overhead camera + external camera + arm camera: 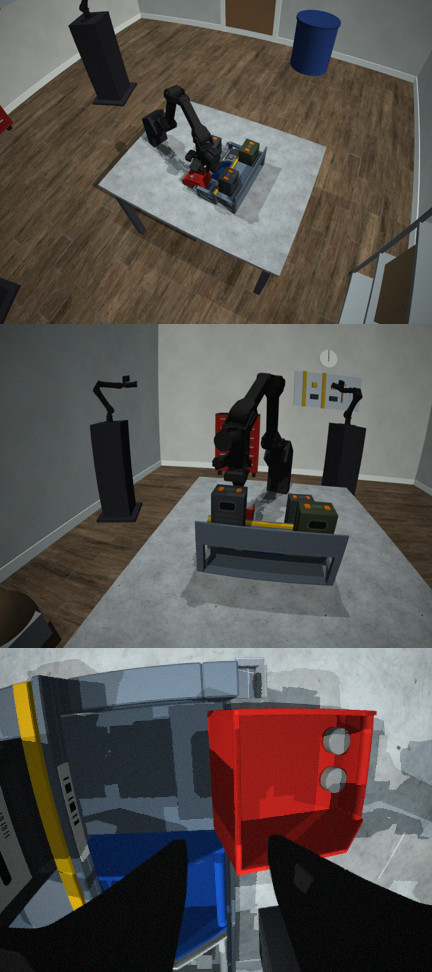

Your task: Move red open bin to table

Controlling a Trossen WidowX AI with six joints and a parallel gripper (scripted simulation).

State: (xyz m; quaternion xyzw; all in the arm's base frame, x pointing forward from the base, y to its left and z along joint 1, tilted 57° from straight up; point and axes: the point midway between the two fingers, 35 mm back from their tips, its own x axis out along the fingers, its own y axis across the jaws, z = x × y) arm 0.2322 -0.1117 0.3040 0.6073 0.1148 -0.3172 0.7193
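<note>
My hand is 60 mm past the red open bin, 20 mm to the right of it and 140 mm above it. Also, from my hand: yellow rail (130 mm ahead, 70 mm to the left, 80 mm below); then grey bin (140 mm ahead, 190 mm to the left, 140 mm below); then blue bin (100 mm ahead, 90 mm to the left, 140 mm below).
</note>
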